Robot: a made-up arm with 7 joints. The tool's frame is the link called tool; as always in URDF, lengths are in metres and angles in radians.
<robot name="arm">
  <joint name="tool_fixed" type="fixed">
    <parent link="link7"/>
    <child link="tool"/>
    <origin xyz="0 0 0"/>
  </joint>
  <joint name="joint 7" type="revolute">
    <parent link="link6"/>
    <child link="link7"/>
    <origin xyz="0 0 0"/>
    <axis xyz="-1 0 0"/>
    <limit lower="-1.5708" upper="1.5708"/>
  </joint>
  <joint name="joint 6" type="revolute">
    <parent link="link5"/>
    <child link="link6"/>
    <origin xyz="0 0 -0.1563"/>
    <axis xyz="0 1 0"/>
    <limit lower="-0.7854" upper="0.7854"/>
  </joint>
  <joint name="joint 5" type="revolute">
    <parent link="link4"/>
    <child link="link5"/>
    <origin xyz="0 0 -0.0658"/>
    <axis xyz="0 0 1"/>
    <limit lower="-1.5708" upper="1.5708"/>
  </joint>
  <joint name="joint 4" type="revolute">
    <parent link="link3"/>
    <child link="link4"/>
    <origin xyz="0 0 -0.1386"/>
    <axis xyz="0 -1 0"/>
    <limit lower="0" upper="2.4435"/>
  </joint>
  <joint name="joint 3" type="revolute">
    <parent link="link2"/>
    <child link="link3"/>
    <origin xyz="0 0 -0.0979"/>
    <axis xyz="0 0 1"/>
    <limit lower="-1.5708" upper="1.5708"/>
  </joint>
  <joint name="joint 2" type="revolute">
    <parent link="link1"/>
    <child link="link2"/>
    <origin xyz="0 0.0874 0"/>
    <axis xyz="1 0 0"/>
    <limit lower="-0.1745" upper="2"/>
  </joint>
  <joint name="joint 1" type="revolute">
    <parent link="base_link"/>
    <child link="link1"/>
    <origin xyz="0 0.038 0"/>
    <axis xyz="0 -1 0"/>
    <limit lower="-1.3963" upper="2"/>
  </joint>
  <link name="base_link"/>
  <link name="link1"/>
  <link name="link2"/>
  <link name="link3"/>
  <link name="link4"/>
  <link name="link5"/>
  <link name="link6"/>
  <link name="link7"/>
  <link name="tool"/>
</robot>
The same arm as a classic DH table. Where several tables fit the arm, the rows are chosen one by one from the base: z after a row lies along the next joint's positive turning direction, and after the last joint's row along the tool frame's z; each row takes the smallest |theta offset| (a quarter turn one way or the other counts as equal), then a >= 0, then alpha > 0; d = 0 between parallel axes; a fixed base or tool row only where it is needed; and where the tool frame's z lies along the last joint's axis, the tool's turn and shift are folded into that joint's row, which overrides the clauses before.
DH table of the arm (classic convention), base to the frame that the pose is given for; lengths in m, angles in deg. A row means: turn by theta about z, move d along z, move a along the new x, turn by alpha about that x. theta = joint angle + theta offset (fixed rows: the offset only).
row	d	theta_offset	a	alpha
base (fixed)	0.0000	0.00	0.0000	90.00
joint 1	-0.1254	90.00	0.0000	90.00
joint 2	0.0000	90.00	0.0000	90.00
joint 3	-0.2365	90.00	0.0000	90.00
joint 4	0.0000	0.00	0.0000	-90.00
joint 5	-0.2221	0.00	0.0000	-90.00
joint 6	0.0000	-90.00	0.0000	90.00
joint 7	0.0000	90.00	0.0000	90.00
tool (fixed)	0.0000	-90.00	0.0000	0.00
Joint limits (deg, base to tool): -80.00..114.59 -10.00..114.59 -90.00..90.00 0.00..140.00 -90.00..90.00 -45.00..45.00 -90.00..90.00

